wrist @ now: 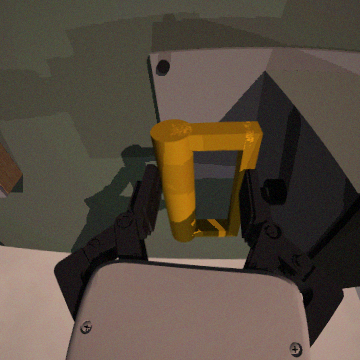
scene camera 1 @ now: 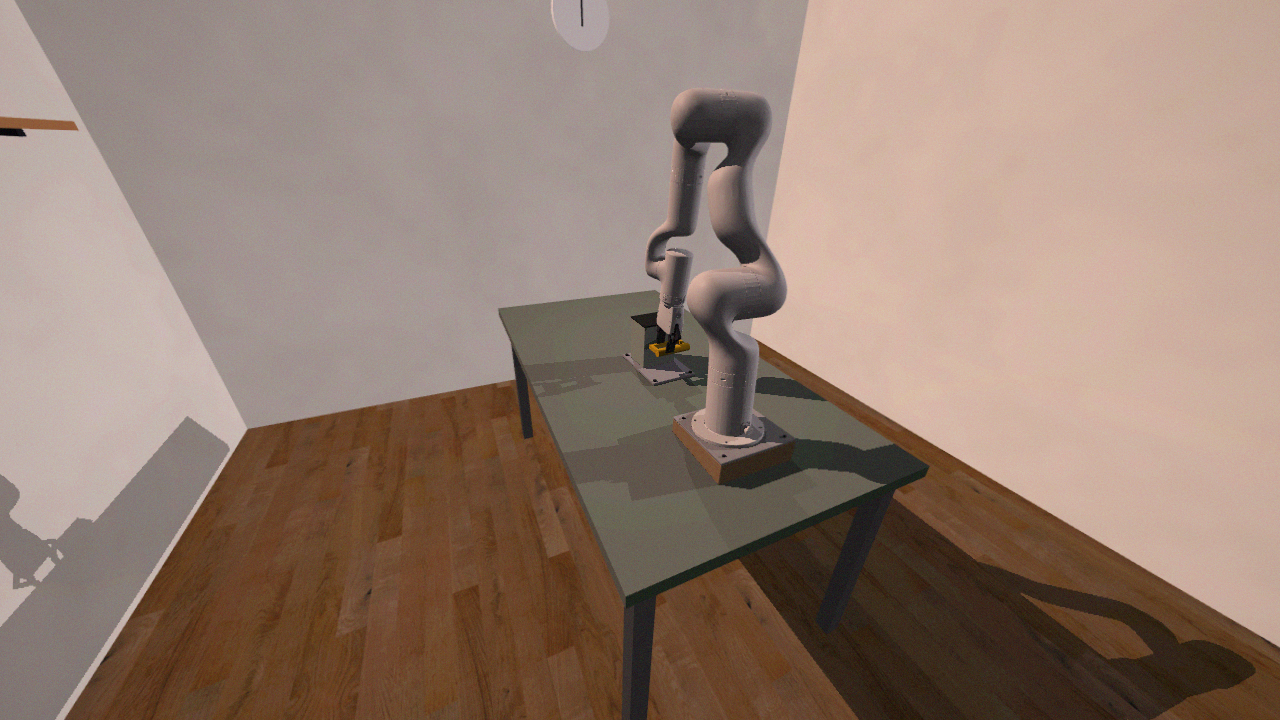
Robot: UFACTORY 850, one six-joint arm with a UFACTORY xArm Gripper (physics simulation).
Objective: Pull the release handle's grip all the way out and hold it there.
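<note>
The release handle is yellow, with a thick round grip on two arms joined by a back bar. It stands out in front of a dark housing on a light base plate. My gripper is shut on the handle across its depth. In the wrist view the left finger lies against the outer side of the round grip, and the right finger is at the back bar, on the housing side. How far the grip is drawn out cannot be told.
The green table carries the base plate and my arm's base block. A black knob sticks out from the housing just beyond the right finger. A dark bolt sits at the plate's corner.
</note>
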